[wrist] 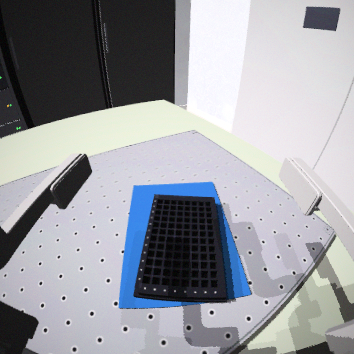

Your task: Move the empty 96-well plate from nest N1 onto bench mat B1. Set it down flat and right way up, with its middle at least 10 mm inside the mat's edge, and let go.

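Frame: origin at the arm's base, x ahead, y up, z right, level; metres.
Seen in the pictures: hand at its tool point: (184, 181).
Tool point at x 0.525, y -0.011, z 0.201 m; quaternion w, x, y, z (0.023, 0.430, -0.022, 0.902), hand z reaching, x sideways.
Note:
A point is followed by its place in that frame.
The black 96-well plate (182, 245) @[x 0.528, y -0.106, z 0.206 m] lies flat and right way up on the blue bench mat (142, 202) @[x 0.618, y -0.120, z 0.205 m], with its wells facing up. Blue mat shows along its far side and on its left and right, and a thin strip shows at the near side. The plate's near right corner is close to the mat's near edge. My gripper (187, 192) @[x 0.525, y -0.011, z 0.201 m] is wide open and empty, its two fingers apart on either side of the view, raised above the plate and not touching it. Nest N1 does not show in this view.
The mat lies on a grey perforated board (80, 260) @[x 0.581, y -0.122, z 0.103 m] with rows of holes. The board rests on a pale green table (135, 117) @[x 0.991, y -0.135, z 0.363 m]. Dark cabinets (140, 50) stand behind at the left, and a white wall panel stands at the right. Shadows fall on the board right of the mat.

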